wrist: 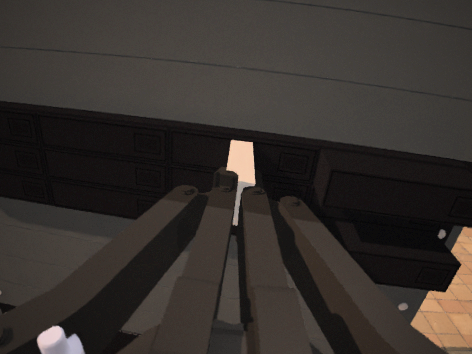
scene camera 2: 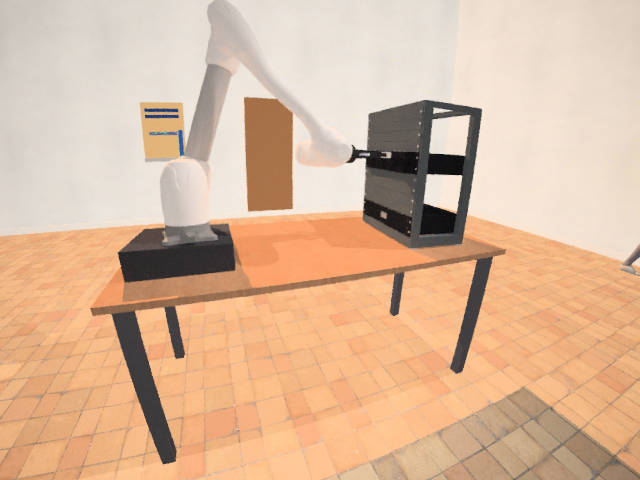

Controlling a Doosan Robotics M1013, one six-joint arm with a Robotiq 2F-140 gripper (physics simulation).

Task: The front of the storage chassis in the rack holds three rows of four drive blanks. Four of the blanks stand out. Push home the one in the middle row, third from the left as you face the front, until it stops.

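Places are measured from the arm's base along level axes (x ahead, y left, z up), in centimetres.
Pixels of known places: gripper, fingertip midpoint: [wrist: 239, 158]; arm's base, link origin: [scene camera 2: 189, 237].
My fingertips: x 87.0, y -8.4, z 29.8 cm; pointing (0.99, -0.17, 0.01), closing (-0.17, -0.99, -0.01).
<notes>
For each thing: its middle in the pictures, then the offset to it from my fingertips. "pt": a spot on its surface instead. Level surfaces: height alone.
- middle row, surface spot: [wrist: 183, 176] pt dx +1.1, dy +4.1, dz -2.1 cm
- top blank, body centre: [wrist: 378, 164] [scene camera 2: 409, 155] dx -0.3, dy -11.4, dz +0.2 cm
- bottom blank, body centre: [wrist: 358, 223] [scene camera 2: 408, 169] dx -0.3, dy -11.4, dz -5.5 cm
- wooden table, surface height: dz -39.1 cm
The storage chassis [scene camera 2: 405, 163] [wrist: 105, 158] is a black band in the rack's front. In the wrist view, the third blank in the middle row [wrist: 183, 176] shows partly behind the fingers and looks level with its neighbours. The blank above it [wrist: 200, 149] also looks level. In the fourth column, the top blank [wrist: 390, 192] and bottom blank [wrist: 395, 267] stand out, with a dark recess between them. My gripper [scene camera 2: 386, 155] [wrist: 239, 158] is shut and empty. Its pale tip overlaps the third column's top row in the wrist view; whether it touches cannot be told.
The grey rack [scene camera 2: 419, 191] stands at the right end of the wooden table [scene camera 2: 330, 258]. Grey panels [scene camera 2: 395, 131] [wrist: 240, 90] lie above the chassis. Lower down, a second black unit [scene camera 2: 398, 219] carries a pale label. The arm's black base block [scene camera 2: 178, 263] is at the left.
</notes>
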